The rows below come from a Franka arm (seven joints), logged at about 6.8 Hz.
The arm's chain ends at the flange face. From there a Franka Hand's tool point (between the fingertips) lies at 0.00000 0.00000 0.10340 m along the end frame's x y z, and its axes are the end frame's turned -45 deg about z.
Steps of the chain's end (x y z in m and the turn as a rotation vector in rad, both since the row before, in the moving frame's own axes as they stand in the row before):
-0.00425 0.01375 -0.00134 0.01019 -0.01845 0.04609
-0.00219 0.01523 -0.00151 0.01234 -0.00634 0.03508
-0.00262 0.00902 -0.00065 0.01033 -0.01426 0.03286
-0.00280 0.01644 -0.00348 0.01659 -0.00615 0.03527
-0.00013 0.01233 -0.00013 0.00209 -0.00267 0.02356
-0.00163 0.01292 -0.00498 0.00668 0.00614 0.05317
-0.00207 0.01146 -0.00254 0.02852 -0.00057 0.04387
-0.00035 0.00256 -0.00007 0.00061 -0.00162 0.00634
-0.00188 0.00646 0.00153 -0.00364 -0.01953 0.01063
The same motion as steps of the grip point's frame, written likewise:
-0.01328 0.00461 -0.00136 0.02025 -0.00584 0.04609
-0.01186 0.00786 -0.00152 0.01321 0.00424 0.03508
-0.00849 0.00272 -0.00067 0.01739 -0.00278 0.03286
-0.01281 0.00800 -0.00350 0.01608 0.00738 0.03527
-0.00885 0.00828 -0.00013 0.00337 -0.00041 0.02356
-0.00935 0.00797 -0.00498 0.00038 0.00907 0.05317
-0.00748 0.00456 -0.00258 0.02057 0.01976 0.04387
-0.00213 0.00140 -0.00007 0.00158 -0.00071 0.00634
-0.00759 0.00207 0.00151 0.01124 -0.01638 0.01063

